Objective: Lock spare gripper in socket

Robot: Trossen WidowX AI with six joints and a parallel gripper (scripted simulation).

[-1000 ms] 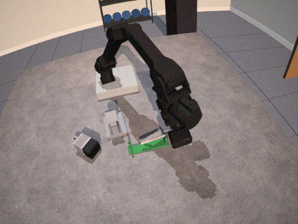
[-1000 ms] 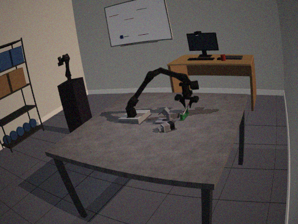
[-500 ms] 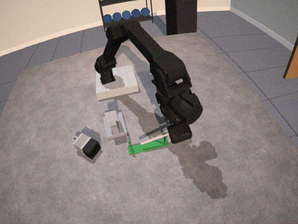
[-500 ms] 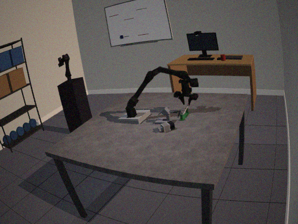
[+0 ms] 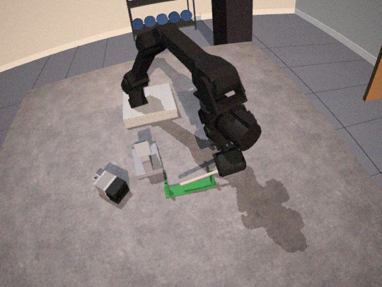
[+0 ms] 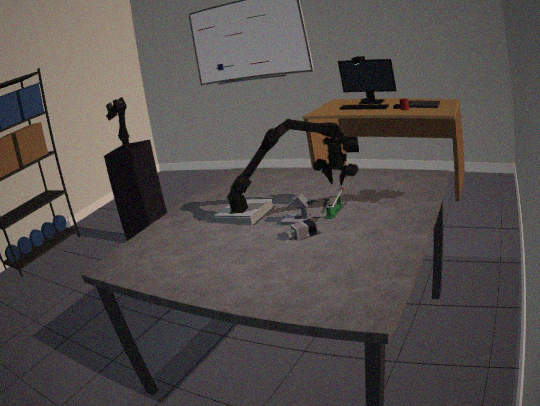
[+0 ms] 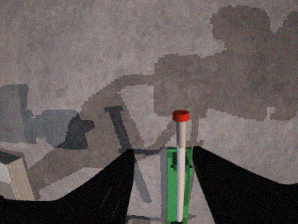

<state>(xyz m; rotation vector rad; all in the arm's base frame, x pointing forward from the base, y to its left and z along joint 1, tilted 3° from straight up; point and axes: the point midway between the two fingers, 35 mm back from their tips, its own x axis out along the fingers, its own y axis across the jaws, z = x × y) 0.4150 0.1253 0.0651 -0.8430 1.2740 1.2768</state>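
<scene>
Now: gripper tip 100 mm to the left of the green cradle and 60 mm above it. From my gripper tip the other things lie so: mount socket (180 mm to the right, 130 mm behind, 30 mm below); spare gripper (310 mm to the right, 90 mm behind, 60 mm below).
</scene>
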